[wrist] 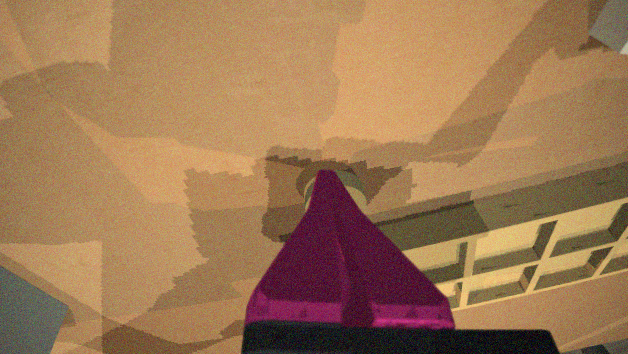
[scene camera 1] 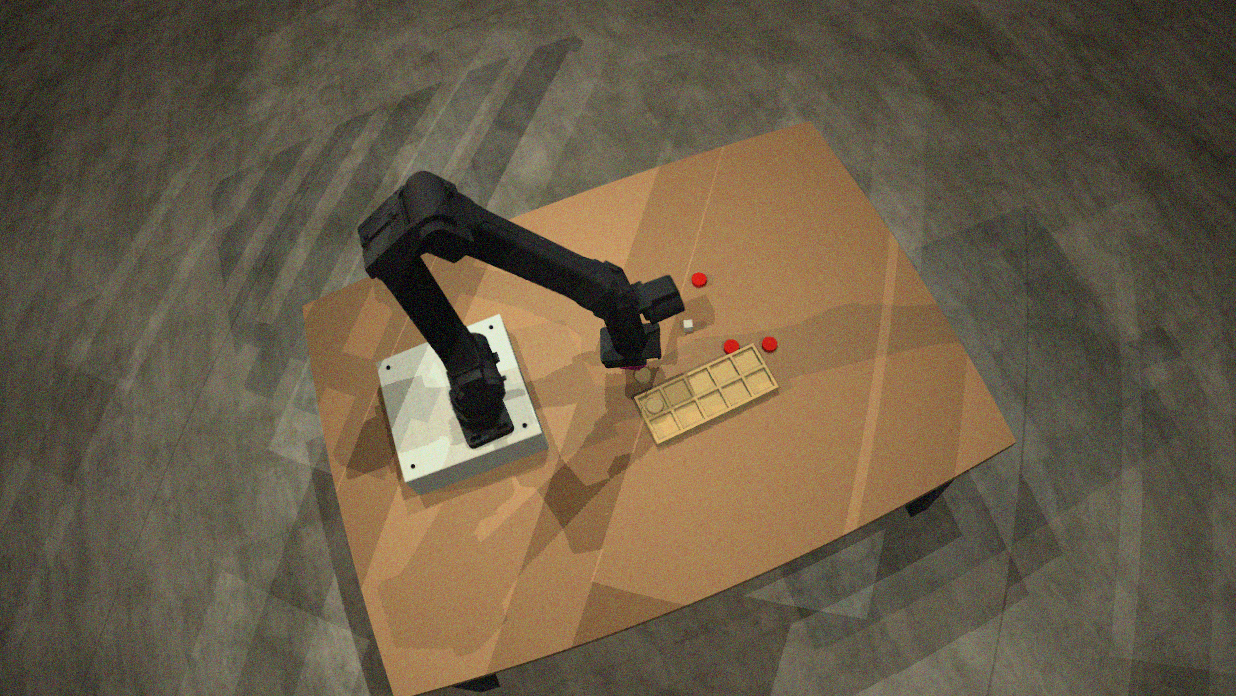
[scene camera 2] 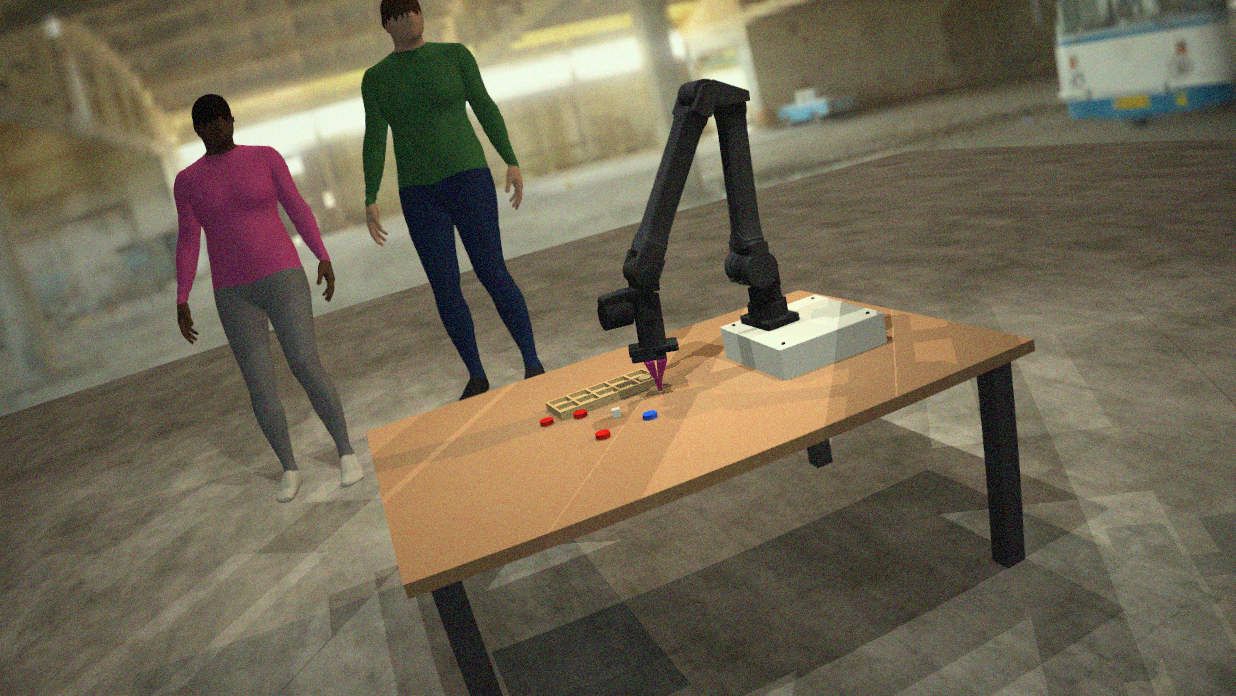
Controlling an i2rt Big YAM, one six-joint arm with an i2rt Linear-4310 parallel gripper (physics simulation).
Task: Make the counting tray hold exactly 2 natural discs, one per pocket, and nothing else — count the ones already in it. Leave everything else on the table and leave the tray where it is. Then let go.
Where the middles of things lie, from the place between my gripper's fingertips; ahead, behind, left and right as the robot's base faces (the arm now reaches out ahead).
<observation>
I see the wooden counting tray (scene camera 1: 717, 389) 9 cm ahead of my hand and 11 cm to the right of it.
</observation>
